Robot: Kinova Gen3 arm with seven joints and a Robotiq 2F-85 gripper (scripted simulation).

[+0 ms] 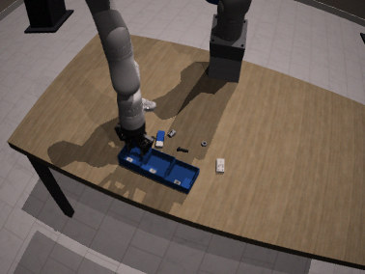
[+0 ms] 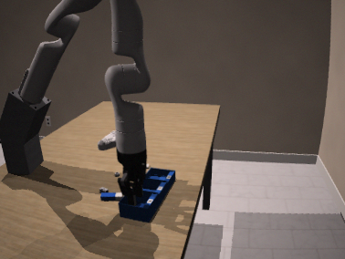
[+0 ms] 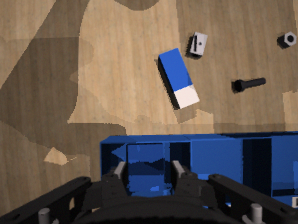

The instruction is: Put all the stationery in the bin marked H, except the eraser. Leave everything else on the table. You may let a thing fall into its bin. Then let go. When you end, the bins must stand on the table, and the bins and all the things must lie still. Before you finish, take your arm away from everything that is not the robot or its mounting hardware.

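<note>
My hand is 4 cm above the flat blue pad. Round my hand: blue three-part bin 3 cm ahead, 8 cm to the left, 3 cm below; black bolt 6 cm behind, 14 cm to the left, 4 cm below; blue-and-white eraser 8 cm behind, 6 cm to the left, 4 cm below.
</note>
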